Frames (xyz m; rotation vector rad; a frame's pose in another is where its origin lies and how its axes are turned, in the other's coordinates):
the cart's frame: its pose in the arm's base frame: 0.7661 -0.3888 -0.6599 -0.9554 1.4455 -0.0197
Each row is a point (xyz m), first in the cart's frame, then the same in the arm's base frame.
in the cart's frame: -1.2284 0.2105 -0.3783
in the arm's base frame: 0.1063 0.2156 0.2866
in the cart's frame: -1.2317 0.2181 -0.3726
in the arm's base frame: 0.1064 0.2253 0.2841
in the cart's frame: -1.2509 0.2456 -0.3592
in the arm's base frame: 0.0995 0.2607 0.2824
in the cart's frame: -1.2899 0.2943 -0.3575
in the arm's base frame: 0.0680 0.3144 0.2869
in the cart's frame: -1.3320 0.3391 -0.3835
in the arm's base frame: 0.0149 0.3525 0.3005
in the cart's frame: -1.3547 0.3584 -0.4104
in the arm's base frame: -0.0219 0.3630 0.3127
